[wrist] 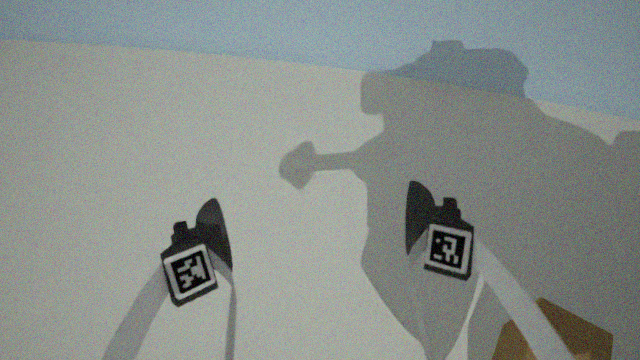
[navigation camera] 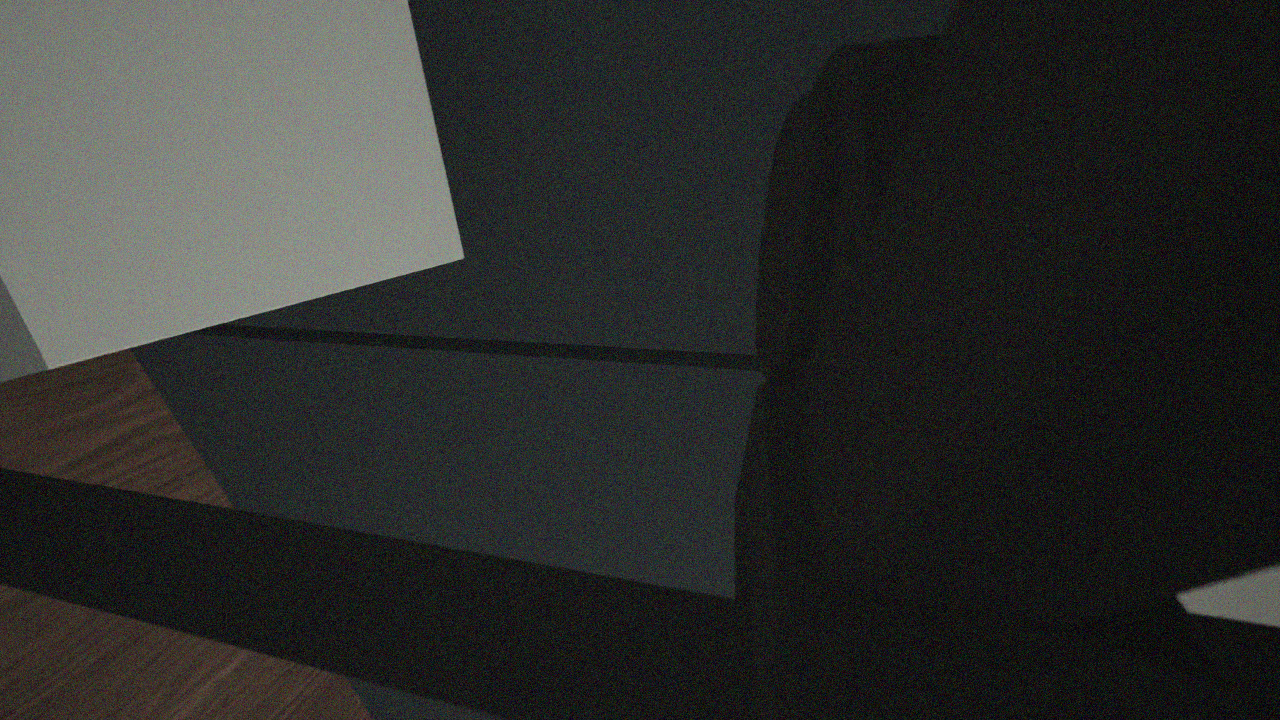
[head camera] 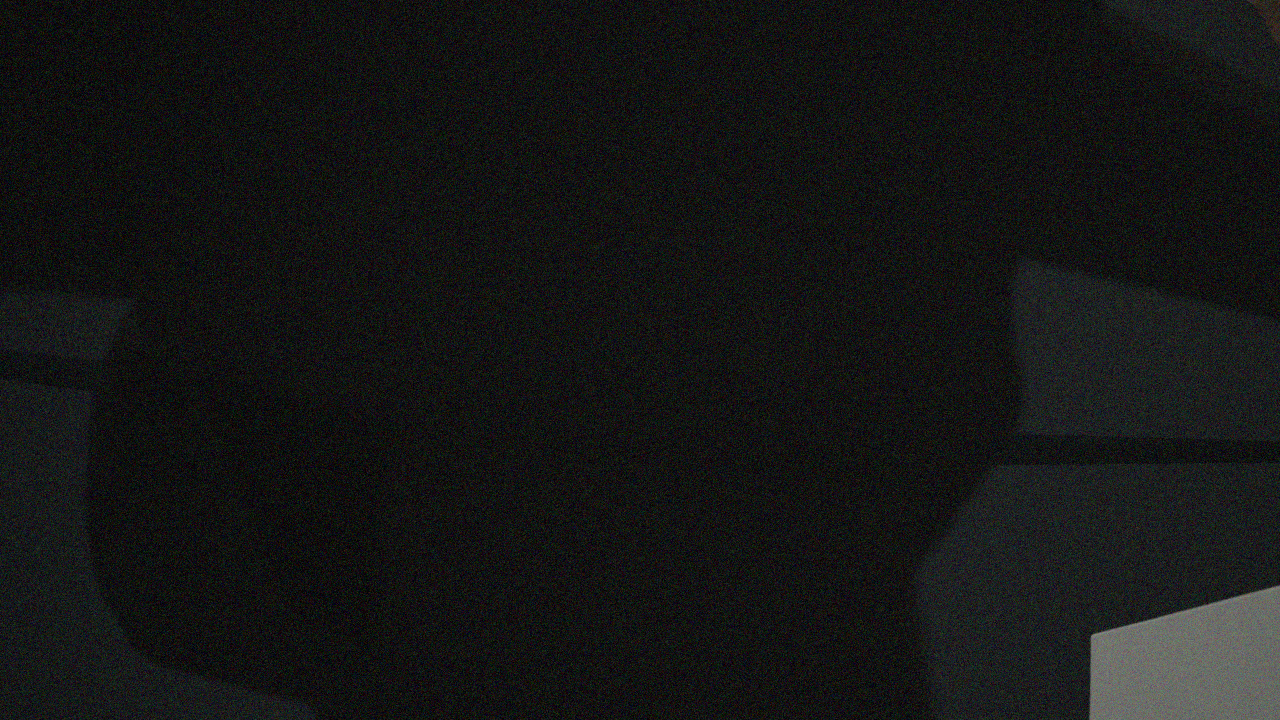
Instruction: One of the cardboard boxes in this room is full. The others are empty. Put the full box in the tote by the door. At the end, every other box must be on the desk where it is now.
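Places are measured from the robot's base along level axes (x ahead, y left, z up), in millimetres.
Pixels of known places: gripper, fingertip midpoint: (wrist: 315, 215).
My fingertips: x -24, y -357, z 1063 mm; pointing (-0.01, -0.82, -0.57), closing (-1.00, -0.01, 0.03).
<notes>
Behind a point stands the place of what it marks.
My gripper (wrist: 315, 215) {x -24, y -357, z 1063 mm} is open and empty in the wrist view, its fingers wide apart above the pale desk top (wrist: 125, 150) {x 215, y -560, z 950 mm}. A brown cardboard box (wrist: 585, 327) {x -195, y -288, z 1010 mm} lies on the desk at the lower right of that view, partly hidden behind the right finger and cut off by the lower edge. Its contents cannot be told. A pale corner of the desk (head camera: 1199, 671) {x -322, y 118, z 950 mm} (navigation camera: 223, 161) {x -248, y 33, z 950 mm} shows at the lower right in the head view and at the upper left in the navigation view. The tote does not show.
A blue wall (wrist: 150, 25) {x 271, y -888, z 991 mm} rises behind the desk. Large black robot parts (head camera: 537, 358) {x -72, y 80, z 1310 mm} (navigation camera: 1029, 313) block much of the head and navigation views. A dark blue-grey surface (navigation camera: 537, 429) {x -393, y 525, z 948 mm} and brown wood grain (navigation camera: 89, 429) {x -276, y 515, z 1 mm} show beyond the desk, with a wide black band (navigation camera: 268, 573) across the lower left.
</notes>
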